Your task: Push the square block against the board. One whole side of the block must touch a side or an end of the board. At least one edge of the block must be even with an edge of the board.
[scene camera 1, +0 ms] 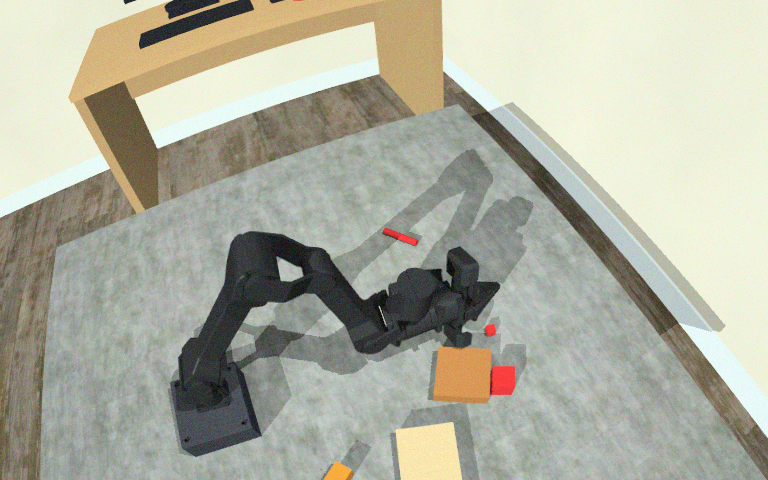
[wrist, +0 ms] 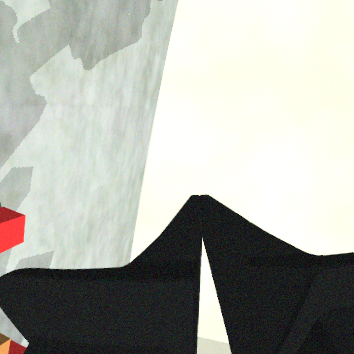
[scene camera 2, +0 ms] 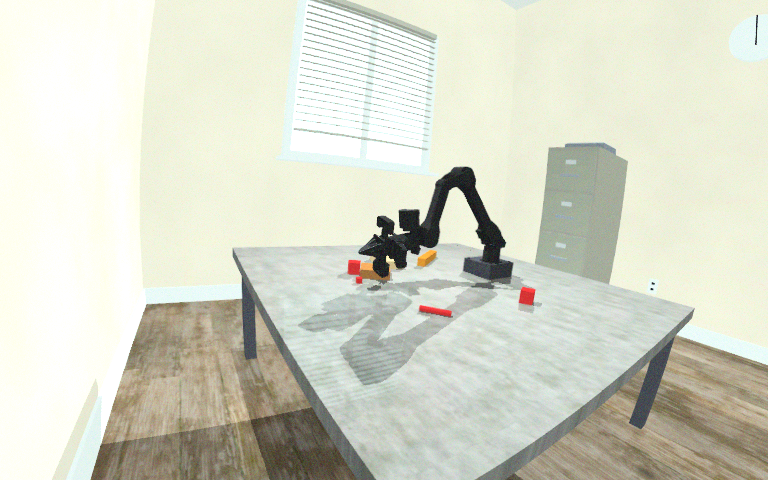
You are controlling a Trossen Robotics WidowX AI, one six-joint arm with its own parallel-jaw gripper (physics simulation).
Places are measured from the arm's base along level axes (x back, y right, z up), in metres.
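Pixels of known places: gripper, fingertip midpoint: (scene camera 1: 498, 284) (wrist: 198, 202) (scene camera 2: 359, 252); arm's base, link origin: (scene camera 1: 211, 393) (scene camera 2: 491, 261).
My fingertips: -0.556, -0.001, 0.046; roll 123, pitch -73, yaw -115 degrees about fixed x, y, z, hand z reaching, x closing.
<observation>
For each thing: its top centre in the pictures, then the offset to it from my fingertips, as dx, dy, dz.
- orange-brown square block, top centre: (scene camera 1: 463, 371) (scene camera 2: 375, 266) +0.112, +0.102, -0.073
- cream board, top centre: (scene camera 1: 430, 469) (scene camera 2: 386, 256) +0.233, +0.248, -0.073
- small red cube, top centre: (wrist: 12, 233) (scene camera 1: 491, 328) (scene camera 2: 359, 277) +0.022, +0.034, -0.087
- red cylinder, top centre: (scene camera 1: 400, 234) (scene camera 2: 435, 308) +0.098, -0.255, -0.089
- orange bar, top centre: (scene camera 2: 427, 254) +0.446, +0.263, -0.072
The orange-brown square block (scene camera 1: 463, 373) (scene camera 2: 370, 272) lies flat on the table, and a corner of it shows in the wrist view (wrist: 4, 346). The cream board (scene camera 1: 428, 452) lies below it in scene camera 1, cut off by the frame's lower edge. A strip of shadowed table separates the block from the board's near end, so they are apart. In scene camera 2 the board is mostly hidden behind the block and gripper. My gripper (scene camera 1: 497, 285) (scene camera 2: 361, 250) (wrist: 198, 202) is shut and empty, tips together, raised above the table beyond the block's upper side.
A red cube (scene camera 1: 502, 380) (scene camera 2: 353, 267) is against or very close to the block's right side. A small red cube (scene camera 1: 490, 330) (scene camera 2: 359, 280) lies near the block. A red cylinder (scene camera 1: 400, 236) (scene camera 2: 434, 310), an orange bar (scene camera 1: 338, 470) (scene camera 2: 426, 258) and another red cube (scene camera 2: 526, 296) lie farther off.
</observation>
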